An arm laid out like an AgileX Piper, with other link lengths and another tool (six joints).
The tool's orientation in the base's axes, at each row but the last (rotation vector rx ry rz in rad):
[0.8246 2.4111 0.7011]
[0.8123 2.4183 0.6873]
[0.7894 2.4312 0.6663]
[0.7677 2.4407 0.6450]
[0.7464 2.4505 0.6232]
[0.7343 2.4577 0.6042]
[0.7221 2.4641 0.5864]
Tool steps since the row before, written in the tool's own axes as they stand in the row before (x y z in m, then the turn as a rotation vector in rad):
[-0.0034 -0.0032 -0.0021 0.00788 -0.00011 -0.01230]
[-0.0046 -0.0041 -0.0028 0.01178 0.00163 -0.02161]
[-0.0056 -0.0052 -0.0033 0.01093 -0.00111 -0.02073]
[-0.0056 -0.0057 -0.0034 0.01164 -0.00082 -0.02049]
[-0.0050 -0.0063 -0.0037 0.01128 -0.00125 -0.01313]
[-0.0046 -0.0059 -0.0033 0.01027 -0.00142 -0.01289]
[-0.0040 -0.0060 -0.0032 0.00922 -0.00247 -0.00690]
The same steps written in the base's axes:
[-0.0002 -0.0051 0.0006 -0.01280 0.00138 0.00690]
[-0.0001 -0.0067 0.0010 -0.02031 0.00235 0.01380]
[0.0000 -0.0082 0.0012 -0.02028 0.00011 0.01180]
[-0.0002 -0.0086 0.0011 -0.02054 0.00083 0.01156]
[-0.0009 -0.0087 0.0010 -0.01620 0.00232 0.00577]
[-0.0008 -0.0081 0.0009 -0.01539 0.00165 0.00583]
[-0.0011 -0.0078 0.0007 -0.01161 0.00176 0.00096]

